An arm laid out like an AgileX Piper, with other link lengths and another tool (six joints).
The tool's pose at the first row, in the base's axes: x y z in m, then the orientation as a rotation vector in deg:
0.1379, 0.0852, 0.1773, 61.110, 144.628, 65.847
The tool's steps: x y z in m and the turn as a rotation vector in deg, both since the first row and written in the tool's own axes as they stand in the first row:
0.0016, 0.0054, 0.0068, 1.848, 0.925, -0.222
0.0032, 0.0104, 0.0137, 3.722, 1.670, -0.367
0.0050, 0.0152, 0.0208, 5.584, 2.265, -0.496
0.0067, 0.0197, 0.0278, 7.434, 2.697, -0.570
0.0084, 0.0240, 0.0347, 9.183, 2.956, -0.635
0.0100, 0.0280, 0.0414, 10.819, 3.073, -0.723
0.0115, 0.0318, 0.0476, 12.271, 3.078, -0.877
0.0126, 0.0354, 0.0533, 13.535, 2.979, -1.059
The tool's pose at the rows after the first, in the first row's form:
0.1425, 0.0927, 0.1767, 60.950, 146.932, 64.421
0.1469, 0.1001, 0.1757, 60.941, 149.090, 62.798
0.1512, 0.1077, 0.1745, 60.983, 151.103, 61.034
0.1553, 0.1150, 0.1731, 61.138, 152.950, 59.131
0.1593, 0.1221, 0.1716, 61.327, 154.558, 57.181
0.1631, 0.1289, 0.1701, 61.495, 155.948, 55.225
0.1666, 0.1353, 0.1687, 61.558, 157.100, 53.372
0.1702, 0.1410, 0.1675, 61.570, 158.013, 51.653

